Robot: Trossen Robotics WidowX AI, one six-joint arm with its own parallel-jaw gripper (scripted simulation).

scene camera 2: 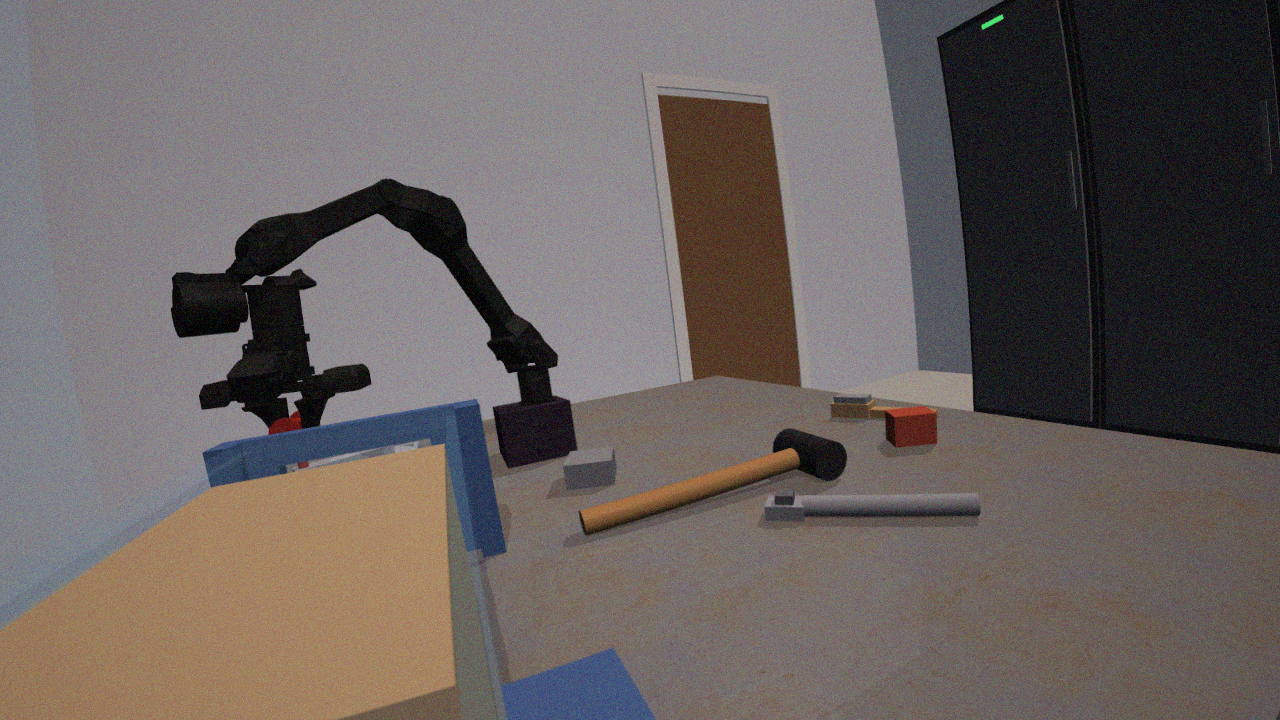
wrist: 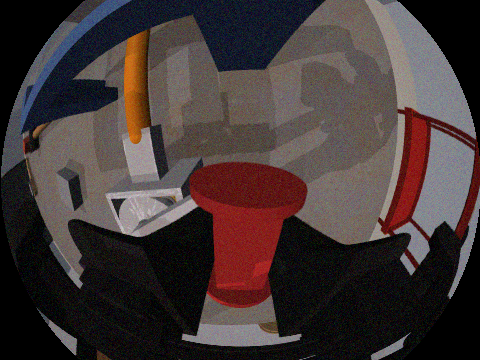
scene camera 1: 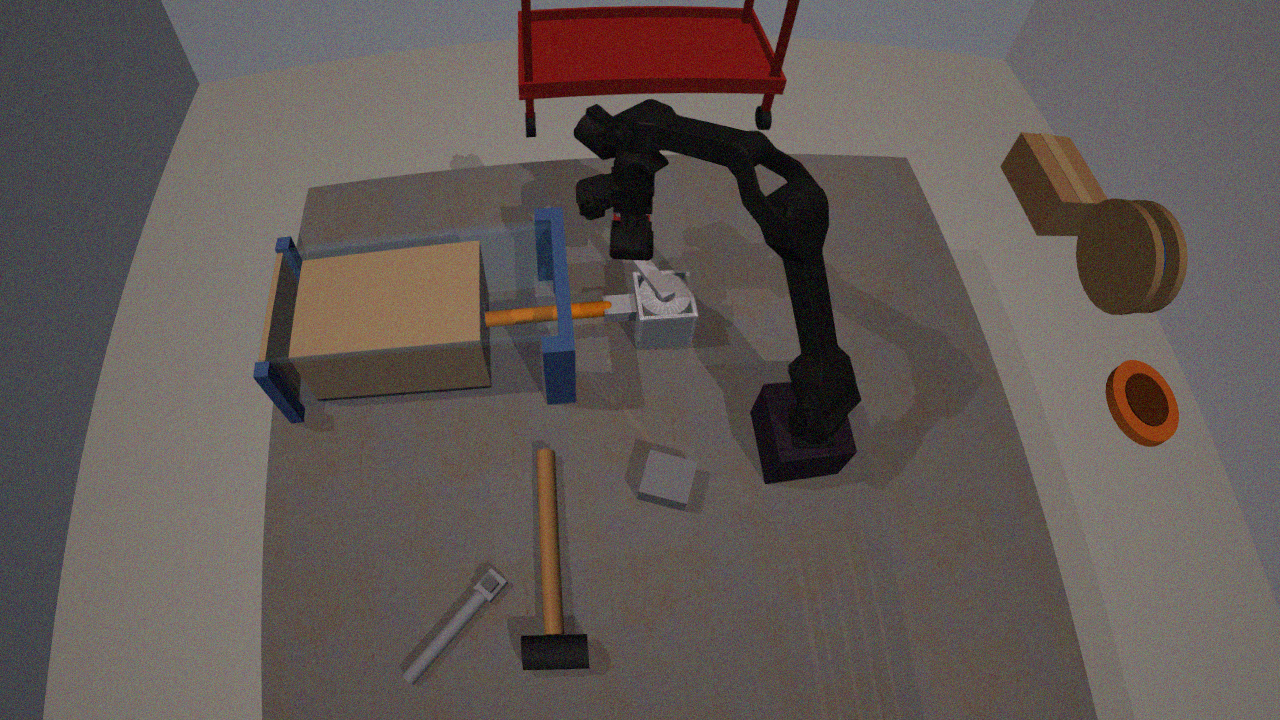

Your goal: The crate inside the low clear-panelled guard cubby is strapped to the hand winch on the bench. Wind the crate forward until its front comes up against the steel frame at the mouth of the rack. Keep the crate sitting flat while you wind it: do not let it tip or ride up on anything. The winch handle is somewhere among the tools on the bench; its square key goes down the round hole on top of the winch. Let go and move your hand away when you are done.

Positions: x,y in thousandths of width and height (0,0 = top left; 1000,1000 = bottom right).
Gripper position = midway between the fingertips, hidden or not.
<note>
In view: the gripper (scene camera 1: 493,333), a red knob (wrist: 518,560) and a small grey block (scene camera 1: 521,667).
The small grey block also shows in scene camera 2 (scene camera 2: 465,649) and in the wrist view (wrist: 143,504). The gripper also shows in the wrist view (wrist: 503,565).
</note>
